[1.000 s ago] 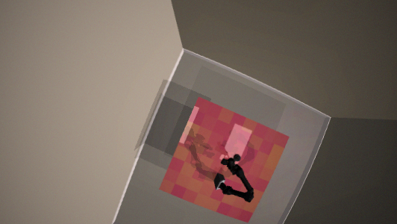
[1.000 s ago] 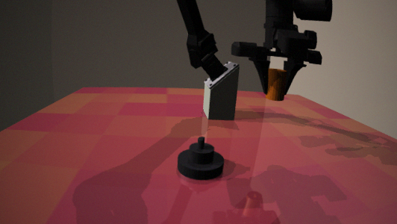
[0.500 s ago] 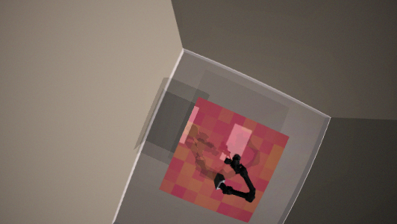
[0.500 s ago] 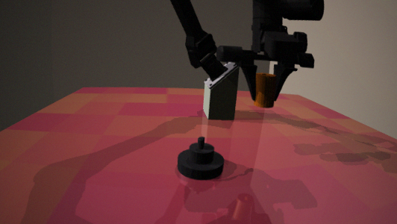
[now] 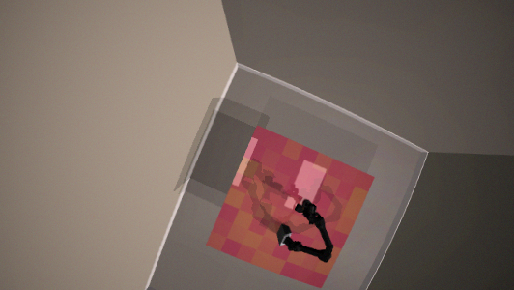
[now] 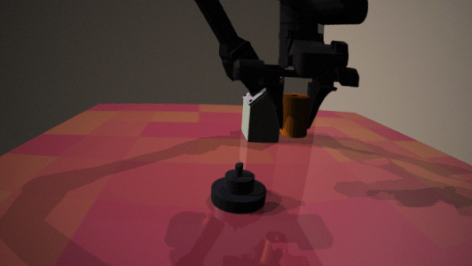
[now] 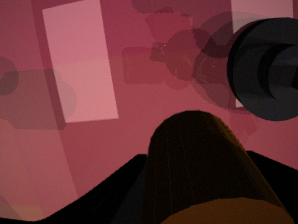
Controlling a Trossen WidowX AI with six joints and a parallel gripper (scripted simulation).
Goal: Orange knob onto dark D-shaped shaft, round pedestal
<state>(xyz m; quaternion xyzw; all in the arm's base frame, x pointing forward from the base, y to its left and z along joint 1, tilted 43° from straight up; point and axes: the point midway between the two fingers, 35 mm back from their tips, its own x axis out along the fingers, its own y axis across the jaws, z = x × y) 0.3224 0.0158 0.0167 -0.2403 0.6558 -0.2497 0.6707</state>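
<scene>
My gripper tip is 80 mm to the left of the dark pedestal, 80 mm above it and 20 mm short of it. Round my gripper tip: orange knob: 20 mm above.
</scene>
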